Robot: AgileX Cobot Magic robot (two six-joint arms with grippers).
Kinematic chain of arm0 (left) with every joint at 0, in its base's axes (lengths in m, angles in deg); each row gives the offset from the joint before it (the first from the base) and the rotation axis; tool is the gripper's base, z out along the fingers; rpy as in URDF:
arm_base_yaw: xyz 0 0 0.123 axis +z
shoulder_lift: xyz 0 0 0 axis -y
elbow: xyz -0.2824 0 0.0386 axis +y
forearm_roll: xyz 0.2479 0 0.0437 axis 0.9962 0 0.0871
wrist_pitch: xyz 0 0 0 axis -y
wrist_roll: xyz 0.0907 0 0.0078 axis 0.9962 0 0.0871
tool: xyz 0 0 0 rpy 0 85 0
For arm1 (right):
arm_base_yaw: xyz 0 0 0.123 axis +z
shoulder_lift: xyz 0 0 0 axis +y
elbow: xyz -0.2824 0 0.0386 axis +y
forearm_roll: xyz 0.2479 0 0.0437 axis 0.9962 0 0.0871
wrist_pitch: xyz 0 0 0 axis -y
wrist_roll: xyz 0.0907 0 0.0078 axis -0.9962 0 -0.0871
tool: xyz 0 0 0 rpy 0 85 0
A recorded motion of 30 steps. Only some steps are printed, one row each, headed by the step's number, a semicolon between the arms.
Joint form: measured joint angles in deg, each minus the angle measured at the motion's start. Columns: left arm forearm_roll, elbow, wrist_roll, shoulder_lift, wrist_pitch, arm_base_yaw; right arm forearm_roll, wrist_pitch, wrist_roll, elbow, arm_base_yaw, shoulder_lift.
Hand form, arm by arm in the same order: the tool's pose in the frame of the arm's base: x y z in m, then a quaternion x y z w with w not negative. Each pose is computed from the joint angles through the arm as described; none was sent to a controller.
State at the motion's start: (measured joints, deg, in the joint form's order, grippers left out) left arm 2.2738 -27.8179 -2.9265 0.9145 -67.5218 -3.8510; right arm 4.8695 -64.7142 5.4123 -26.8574 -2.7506 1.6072
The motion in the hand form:
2: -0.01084 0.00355 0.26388 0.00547 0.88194 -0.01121 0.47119; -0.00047 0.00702 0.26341 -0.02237 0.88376 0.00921 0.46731
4: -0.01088 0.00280 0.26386 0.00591 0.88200 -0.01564 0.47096; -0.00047 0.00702 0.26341 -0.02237 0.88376 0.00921 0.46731
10: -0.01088 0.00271 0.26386 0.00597 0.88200 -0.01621 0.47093; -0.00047 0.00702 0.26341 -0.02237 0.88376 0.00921 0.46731
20: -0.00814 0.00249 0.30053 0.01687 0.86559 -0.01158 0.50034; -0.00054 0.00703 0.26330 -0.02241 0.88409 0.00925 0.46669
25: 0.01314 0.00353 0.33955 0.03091 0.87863 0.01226 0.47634; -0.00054 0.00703 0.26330 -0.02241 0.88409 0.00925 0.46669
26: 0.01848 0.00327 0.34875 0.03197 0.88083 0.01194 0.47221; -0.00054 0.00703 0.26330 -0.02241 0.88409 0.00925 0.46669
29: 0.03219 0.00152 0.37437 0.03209 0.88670 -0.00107 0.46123; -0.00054 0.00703 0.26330 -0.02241 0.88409 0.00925 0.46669
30: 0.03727 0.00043 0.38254 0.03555 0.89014 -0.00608 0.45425; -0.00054 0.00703 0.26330 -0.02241 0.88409 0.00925 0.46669
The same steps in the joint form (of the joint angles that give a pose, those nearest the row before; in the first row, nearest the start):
2: -0.36 0.00 0.00 0.00 0.00 0.00; 0.00 0.00 0.00 0.00 0.00 0.00
4: -0.87 0.00 0.00 0.00 0.00 0.00; 0.00 0.00 0.00 0.00 0.00 0.00
10: -0.93 0.00 0.00 0.00 0.00 0.00; 0.00 0.00 0.00 0.00 0.00 0.00
20: -0.93 -6.95 1.46 -5.24 2.13 0.00; 0.00 -0.08 0.00 0.00 0.00 0.00
25: 0.76 -15.36 3.37 -16.28 1.55 0.00; 0.00 -0.08 0.00 0.00 0.00 0.00
26: 0.88 -17.47 3.26 -18.71 1.32 -0.24; 0.00 -0.08 0.00 0.00 0.00 0.00
29: 1.01 -23.79 1.48 -25.00 -0.16 -2.07; 0.00 -0.08 0.00 0.00 0.00 0.00
30: 1.01 -26.03 1.02 -27.21 -1.08 -2.99; 0.00 -0.08 0.00 0.00 0.00 0.00

